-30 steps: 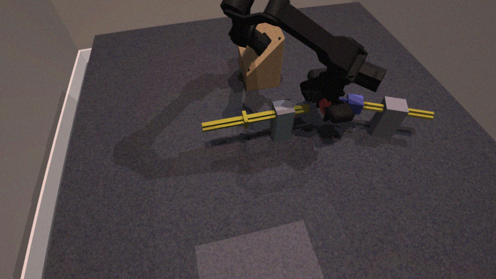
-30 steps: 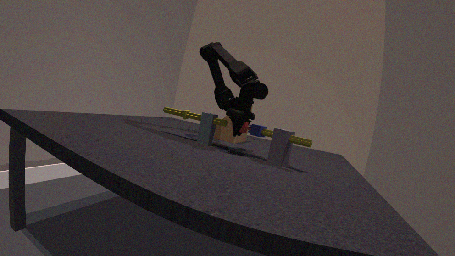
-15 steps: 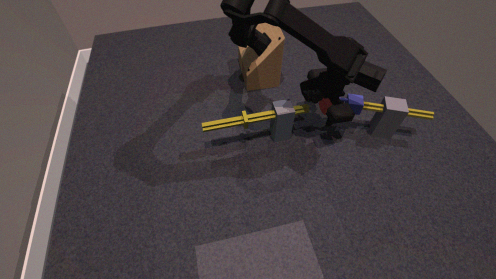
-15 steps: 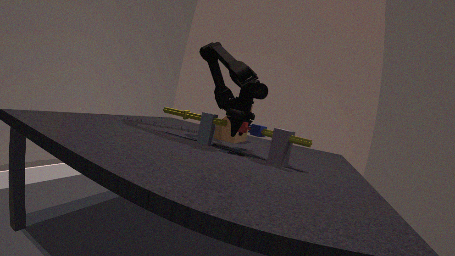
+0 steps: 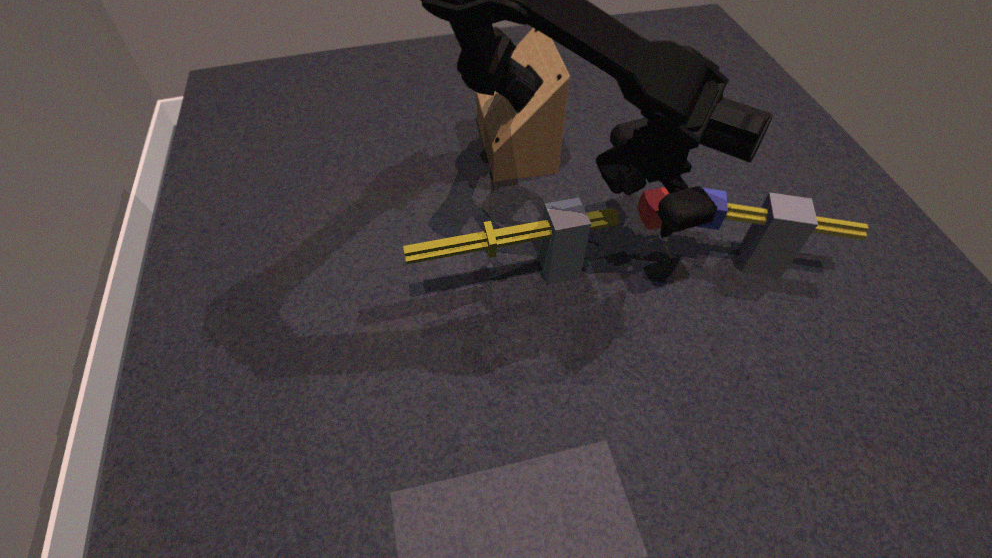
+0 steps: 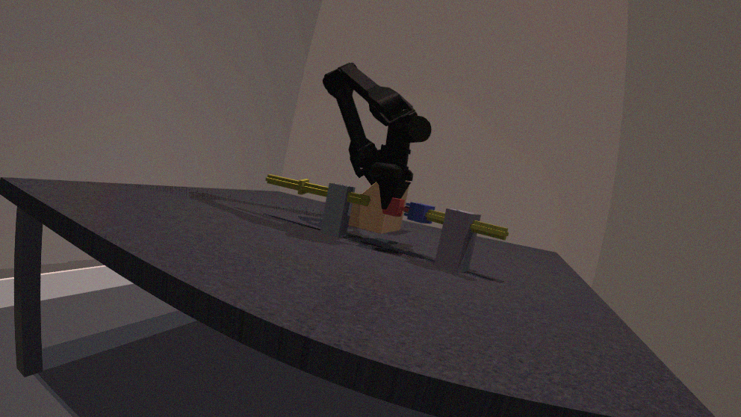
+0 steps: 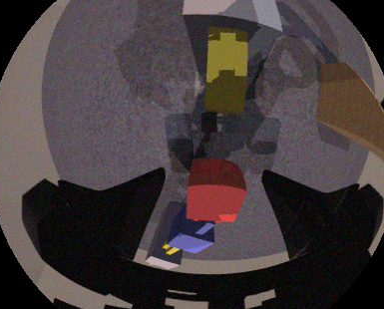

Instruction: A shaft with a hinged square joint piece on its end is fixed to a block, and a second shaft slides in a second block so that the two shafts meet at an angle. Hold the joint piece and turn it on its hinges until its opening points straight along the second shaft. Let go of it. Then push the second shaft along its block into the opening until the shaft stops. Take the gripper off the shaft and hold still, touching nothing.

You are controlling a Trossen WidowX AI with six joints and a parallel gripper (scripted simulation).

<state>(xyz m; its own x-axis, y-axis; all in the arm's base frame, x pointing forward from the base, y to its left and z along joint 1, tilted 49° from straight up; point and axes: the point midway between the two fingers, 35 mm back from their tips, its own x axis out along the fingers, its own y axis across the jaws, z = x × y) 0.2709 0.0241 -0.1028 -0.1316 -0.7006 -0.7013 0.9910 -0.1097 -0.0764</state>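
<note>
Now: gripper tip 20 mm to the right of the red joint piece and 10 mm below it.
</note>
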